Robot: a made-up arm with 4 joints.
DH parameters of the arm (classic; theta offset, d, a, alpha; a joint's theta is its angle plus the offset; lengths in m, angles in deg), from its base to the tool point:
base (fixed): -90 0.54 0.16 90
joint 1: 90 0.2 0.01 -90
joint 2: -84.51 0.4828 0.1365 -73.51
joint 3: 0 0.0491 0.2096 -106.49
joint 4: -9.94 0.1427 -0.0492 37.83
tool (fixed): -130.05 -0.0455 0 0
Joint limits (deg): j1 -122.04..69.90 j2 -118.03..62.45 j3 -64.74..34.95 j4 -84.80..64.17
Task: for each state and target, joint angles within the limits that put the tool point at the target. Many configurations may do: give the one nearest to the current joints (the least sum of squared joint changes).
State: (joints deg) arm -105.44 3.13 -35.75 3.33
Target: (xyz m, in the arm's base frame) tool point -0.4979 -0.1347 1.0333
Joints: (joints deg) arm -100.99 -26.83 -29.77 4.79
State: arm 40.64 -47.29 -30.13 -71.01
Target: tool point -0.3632 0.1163 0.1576
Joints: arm 15.51 -66.92 5.98 -60.31
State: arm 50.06 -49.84 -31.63 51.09
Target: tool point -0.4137 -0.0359 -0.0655
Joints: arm 58.93 -53.02 -63.53 61.98
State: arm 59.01 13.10 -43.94 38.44
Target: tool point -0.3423 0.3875 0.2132
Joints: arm 56.34 55.96 -62.69 48.94
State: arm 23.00 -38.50 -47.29 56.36
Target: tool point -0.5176 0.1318 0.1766
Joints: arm 42.26 -28.57 -23.97 62.55
